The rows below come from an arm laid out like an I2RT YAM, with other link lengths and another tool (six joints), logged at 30 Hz.
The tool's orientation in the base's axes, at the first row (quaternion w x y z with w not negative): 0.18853, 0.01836, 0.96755, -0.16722
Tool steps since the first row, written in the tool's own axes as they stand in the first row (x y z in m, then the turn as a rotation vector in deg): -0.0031, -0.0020, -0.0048, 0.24, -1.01, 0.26; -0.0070, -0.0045, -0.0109, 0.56, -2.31, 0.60; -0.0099, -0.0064, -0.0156, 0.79, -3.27, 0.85; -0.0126, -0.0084, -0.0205, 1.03, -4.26, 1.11; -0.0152, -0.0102, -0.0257, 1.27, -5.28, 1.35; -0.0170, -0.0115, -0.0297, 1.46, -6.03, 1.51; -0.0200, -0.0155, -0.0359, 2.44, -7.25, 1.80; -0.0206, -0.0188, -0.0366, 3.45, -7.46, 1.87
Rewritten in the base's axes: 0.0010, -0.0002, 0.0060, -0.23, -1.05, 0.00; 0.0021, -0.0005, 0.0135, -0.53, -2.39, 0.00; 0.0030, -0.0006, 0.0193, -0.75, -3.39, 0.00; 0.0035, -0.0008, 0.0252, -0.98, -4.41, 0.00; 0.0039, -0.0007, 0.0313, -1.22, -5.46, 0.02; 0.0040, -0.0006, 0.0359, -1.41, -6.23, 0.05; 0.0042, -0.0022, 0.0437, -2.33, -7.50, -0.18; 0.0041, -0.0051, 0.0455, -3.27, -7.75, -0.55
